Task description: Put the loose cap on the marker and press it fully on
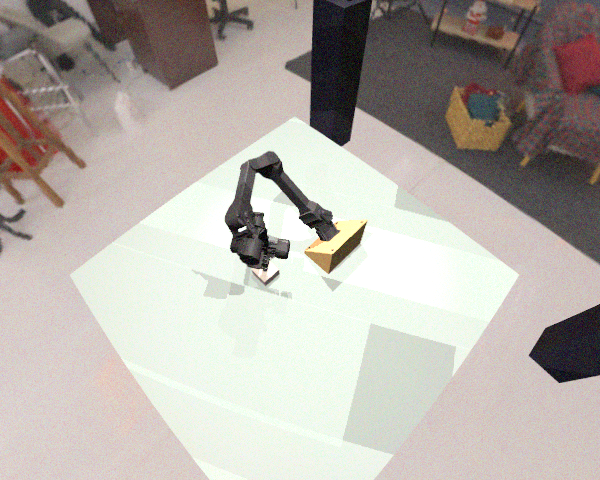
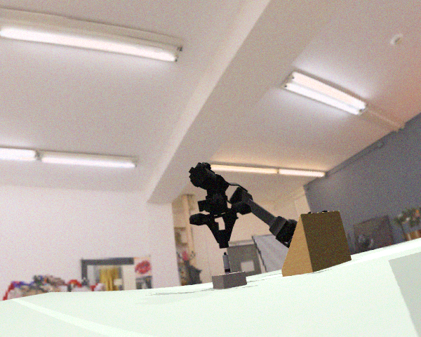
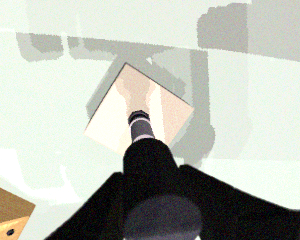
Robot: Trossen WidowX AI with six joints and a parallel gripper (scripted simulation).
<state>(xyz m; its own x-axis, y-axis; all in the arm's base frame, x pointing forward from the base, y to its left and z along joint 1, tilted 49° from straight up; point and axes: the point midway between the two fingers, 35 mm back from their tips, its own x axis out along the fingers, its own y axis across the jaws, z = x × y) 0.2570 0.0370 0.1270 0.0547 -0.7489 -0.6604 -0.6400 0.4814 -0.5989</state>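
Right now the holder block is 120 mm below my gripper tip. From my gripper tip the other things lie so: cap (10 mm above).
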